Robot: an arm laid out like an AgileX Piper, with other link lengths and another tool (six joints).
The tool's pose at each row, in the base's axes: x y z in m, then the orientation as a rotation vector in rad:
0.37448 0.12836 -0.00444 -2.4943 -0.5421 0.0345
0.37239 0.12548 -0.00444 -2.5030 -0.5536 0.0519
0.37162 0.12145 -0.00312 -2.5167 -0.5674 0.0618
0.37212 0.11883 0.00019 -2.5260 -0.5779 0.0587
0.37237 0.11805 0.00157 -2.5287 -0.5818 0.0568
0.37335 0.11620 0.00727 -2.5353 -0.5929 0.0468
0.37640 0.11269 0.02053 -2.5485 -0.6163 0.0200
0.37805 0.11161 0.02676 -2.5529 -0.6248 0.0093
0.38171 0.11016 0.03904 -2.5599 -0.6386 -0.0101
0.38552 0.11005 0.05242 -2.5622 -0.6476 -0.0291
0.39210 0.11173 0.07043 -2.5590 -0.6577 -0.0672
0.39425 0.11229 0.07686 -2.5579 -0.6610 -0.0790
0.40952 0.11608 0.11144 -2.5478 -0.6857 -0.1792
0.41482 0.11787 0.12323 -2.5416 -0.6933 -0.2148
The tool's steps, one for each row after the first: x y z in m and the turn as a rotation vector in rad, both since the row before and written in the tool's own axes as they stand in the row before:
-0.00303 0.00138 -0.00125 -0.0080 -0.0164 -0.0028
-0.00220 0.00203 -0.00310 -0.0143 -0.0125 -0.0051
-0.00037 0.00043 -0.00421 -0.0113 -0.0018 -0.0063
0.00001 -0.00002 -0.00160 -0.0036 0.0000 -0.0026
0.00056 -0.00114 -0.00594 -0.0099 0.0033 -0.0085
0.00239 -0.00280 -0.01356 -0.0212 0.0109 -0.0190
0.00166 -0.00150 -0.00614 -0.0076 0.0046 -0.0071
0.00400 -0.00319 -0.01184 -0.0126 0.0089 -0.0119
0.00500 -0.00447 -0.01219 -0.0073 0.0105 -0.0093
0.00905 -0.00657 -0.01566 -0.0060 0.0244 -0.0144
0.00321 -0.00233 -0.00553 -0.0019 0.0075 -0.0046
0.02113 -0.01124 -0.02950 -0.0166 0.0644 -0.0369
0.00827 -0.00372 -0.00939 -0.0040 0.0236 -0.0127

